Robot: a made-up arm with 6 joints.
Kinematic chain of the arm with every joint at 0, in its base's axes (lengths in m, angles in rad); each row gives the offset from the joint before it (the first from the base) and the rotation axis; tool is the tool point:
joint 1: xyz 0 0 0.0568 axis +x
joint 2: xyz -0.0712 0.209 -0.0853 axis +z
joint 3: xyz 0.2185 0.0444 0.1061 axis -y
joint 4: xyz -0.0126 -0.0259 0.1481 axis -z
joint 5: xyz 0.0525 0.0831 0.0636 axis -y
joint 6: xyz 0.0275 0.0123 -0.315 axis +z
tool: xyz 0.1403 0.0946 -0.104
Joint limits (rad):
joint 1: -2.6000..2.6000
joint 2: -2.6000..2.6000
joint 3: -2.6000..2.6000
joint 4: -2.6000..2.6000
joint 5: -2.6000..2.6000
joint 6: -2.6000..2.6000
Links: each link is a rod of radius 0.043 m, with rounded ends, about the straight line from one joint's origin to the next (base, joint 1, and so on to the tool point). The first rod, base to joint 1, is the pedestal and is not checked.
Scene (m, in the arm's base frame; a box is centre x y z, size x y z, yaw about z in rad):
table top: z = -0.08
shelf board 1: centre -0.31 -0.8 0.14 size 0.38 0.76 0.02 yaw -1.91
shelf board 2: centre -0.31 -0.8 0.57 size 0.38 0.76 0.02 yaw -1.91
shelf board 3: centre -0.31 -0.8 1 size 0.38 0.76 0.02 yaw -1.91
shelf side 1: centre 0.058 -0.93 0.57 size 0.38 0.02 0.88 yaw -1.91
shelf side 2: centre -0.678 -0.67 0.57 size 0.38 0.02 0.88 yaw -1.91
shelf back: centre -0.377 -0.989 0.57 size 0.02 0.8 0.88 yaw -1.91
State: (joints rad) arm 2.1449 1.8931 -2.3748 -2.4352 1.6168 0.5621
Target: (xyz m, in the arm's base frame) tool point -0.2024 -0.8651 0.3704
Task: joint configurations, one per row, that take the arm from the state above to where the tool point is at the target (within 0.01 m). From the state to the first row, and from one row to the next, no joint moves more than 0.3 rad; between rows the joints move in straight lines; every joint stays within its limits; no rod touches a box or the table.
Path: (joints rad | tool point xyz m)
1: 1.8504 1.8840 -2.3032 -2.4087 1.3186 0.6770 | -0.4313 -0.5213 0.7850
2: 1.5558 1.8749 -2.2316 -2.3821 1.0204 0.7919 | -0.3667 -0.3883 0.7727
3: 1.6232 1.8203 -1.9703 -2.4708 0.8115 0.8914 | -0.2103 -0.5077 0.5781
4: 1.6906 1.7658 -1.7091 -2.5595 0.6025 0.9909 | -0.0707 -0.4919 0.3704
5: 1.8966 1.7502 -1.8329 -2.5730 0.8198 0.8989 | -0.1288 -0.6316 0.3750
6: 2.1026 1.7345 -1.9567 -2.5865 1.0371 0.8069 | -0.1744 -0.7567 0.3754
7: 2.3086 1.7189 -2.0805 -2.6000 1.2543 0.7150 | -0.2024 -0.8651 0.3704

